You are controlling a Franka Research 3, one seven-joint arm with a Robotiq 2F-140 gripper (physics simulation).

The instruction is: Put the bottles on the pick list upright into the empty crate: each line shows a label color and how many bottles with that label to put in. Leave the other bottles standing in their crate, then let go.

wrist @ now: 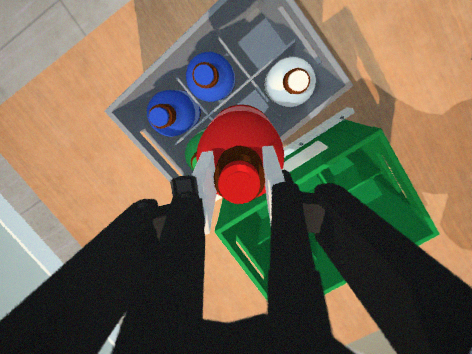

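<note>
My gripper is shut on the neck of a red bottle, which is held upright between the fingers, above the crates. The grey crate holds two blue bottles, a white bottle and a green bottle, mostly hidden behind the red one. Two compartments of the grey crate are empty, one partly covered by the red bottle. The green crate is at the lower right; no bottle shows in its visible compartments, and the gripper hides part of it. The pick list does not show.
The two crates stand close together on a wooden table, with a light metal strip between them. Grey floor tiles show past the table edge at the upper left. The gripper's dark linkages cover much of the lower view.
</note>
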